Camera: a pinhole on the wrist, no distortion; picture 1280 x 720 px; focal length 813.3 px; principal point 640.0 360.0 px. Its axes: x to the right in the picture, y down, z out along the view. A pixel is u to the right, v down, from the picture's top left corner.
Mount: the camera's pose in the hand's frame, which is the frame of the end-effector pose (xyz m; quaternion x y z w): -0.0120 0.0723 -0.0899 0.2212 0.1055 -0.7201 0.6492
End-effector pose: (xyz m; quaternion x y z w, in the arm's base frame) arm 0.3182 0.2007 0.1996 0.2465 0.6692 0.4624 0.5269
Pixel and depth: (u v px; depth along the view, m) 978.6 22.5 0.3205
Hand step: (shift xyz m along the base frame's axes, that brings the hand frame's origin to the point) 0.1998 -0.2060 -0.0509
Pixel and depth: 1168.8 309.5 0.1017
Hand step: -0.0114 -0.0581 -0.0067
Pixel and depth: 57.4 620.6 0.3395
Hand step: 0.2770 0.2151 0.0810
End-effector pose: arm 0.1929 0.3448 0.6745 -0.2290 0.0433 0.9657 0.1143
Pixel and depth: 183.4 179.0 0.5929
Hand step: -0.0753 -0.0909 0.6118
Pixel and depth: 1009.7 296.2 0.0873
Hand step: 0.0461 -0.0114 -0.0119
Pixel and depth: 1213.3 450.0 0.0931
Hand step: 0.0423 0.0179 -0.0231
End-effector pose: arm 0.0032 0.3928 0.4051 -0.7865 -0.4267 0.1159 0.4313
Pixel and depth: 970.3 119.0 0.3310
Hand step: -0.2796 -0.0152 0.0303
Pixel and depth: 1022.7 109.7 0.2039
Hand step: -0.1451 -0.0433 0.0290
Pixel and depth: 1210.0 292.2 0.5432
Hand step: -0.5075 0.1153 0.2290
